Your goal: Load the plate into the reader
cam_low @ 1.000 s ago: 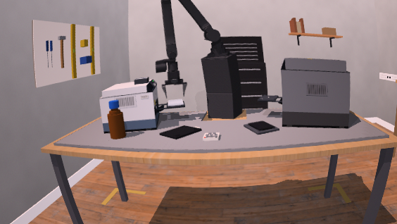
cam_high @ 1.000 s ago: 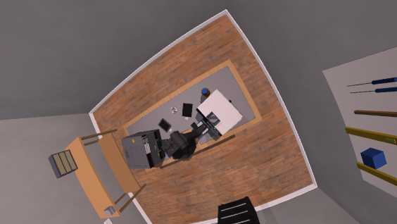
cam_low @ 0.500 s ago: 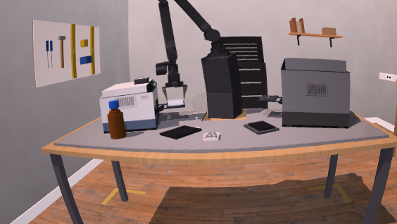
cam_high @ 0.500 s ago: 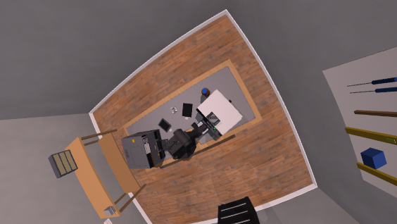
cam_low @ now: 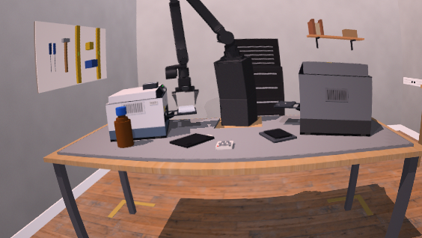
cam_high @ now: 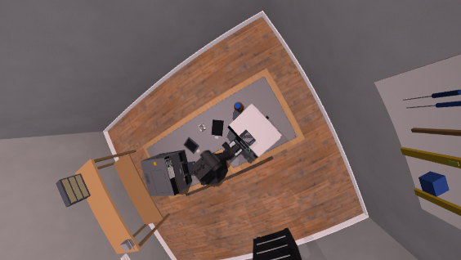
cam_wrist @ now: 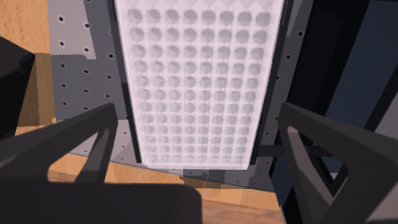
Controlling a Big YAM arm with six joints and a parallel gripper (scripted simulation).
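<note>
The multi-well plate lies 3 cm below my hand. The rest, counted from my hand: brown capped bottle 37 cm ahead, 17 cm to the right, 1 cm below; flat black pad 25 cm ahead, 12 cm to the left, 12 cm below; LP1 label 8 cm ahead, 44 cm to the left, 12 cm below.
</note>
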